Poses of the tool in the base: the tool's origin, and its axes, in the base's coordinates. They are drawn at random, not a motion.
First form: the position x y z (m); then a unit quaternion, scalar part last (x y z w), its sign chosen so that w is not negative.
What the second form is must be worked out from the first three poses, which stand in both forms.
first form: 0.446, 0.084, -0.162, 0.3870, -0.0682, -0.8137, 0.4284
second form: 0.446, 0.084, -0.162, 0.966, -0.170, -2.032
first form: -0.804, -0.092, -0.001, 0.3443, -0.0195, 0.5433, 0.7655
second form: -0.804, -0.092, -0.001, 0.748, -0.042, 1.180
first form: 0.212, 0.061, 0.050, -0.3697, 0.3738, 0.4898, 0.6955
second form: 0.212, 0.061, 0.050, -0.825, 0.834, 1.093
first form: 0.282, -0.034, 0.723, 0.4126, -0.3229, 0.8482, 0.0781
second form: 0.282, -0.034, 0.723, 1.235, -0.967, 2.540
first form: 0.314, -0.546, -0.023, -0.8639, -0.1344, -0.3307, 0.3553
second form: 0.314, -0.546, -0.023, -2.232, -0.347, -0.854
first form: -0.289, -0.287, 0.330, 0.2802, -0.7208, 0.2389, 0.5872
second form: -0.289, -0.287, 0.330, 0.653, -1.680, 0.557
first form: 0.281, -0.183, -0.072, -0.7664, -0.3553, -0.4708, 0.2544
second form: 0.281, -0.183, -0.072, -2.082, -0.965, -1.279
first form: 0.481, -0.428, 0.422, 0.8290, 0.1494, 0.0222, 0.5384
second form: 0.481, -0.428, 0.422, 1.972, 0.355, 0.053
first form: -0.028, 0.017, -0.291, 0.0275, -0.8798, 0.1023, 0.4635
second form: -0.028, 0.017, -0.291, 0.068, -2.162, 0.251
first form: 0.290, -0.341, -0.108, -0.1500, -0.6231, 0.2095, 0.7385
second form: 0.290, -0.341, -0.108, -0.329, -1.368, 0.460
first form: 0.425, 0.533, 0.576, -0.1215, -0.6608, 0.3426, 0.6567
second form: 0.425, 0.533, 0.576, -0.275, -1.497, 0.776
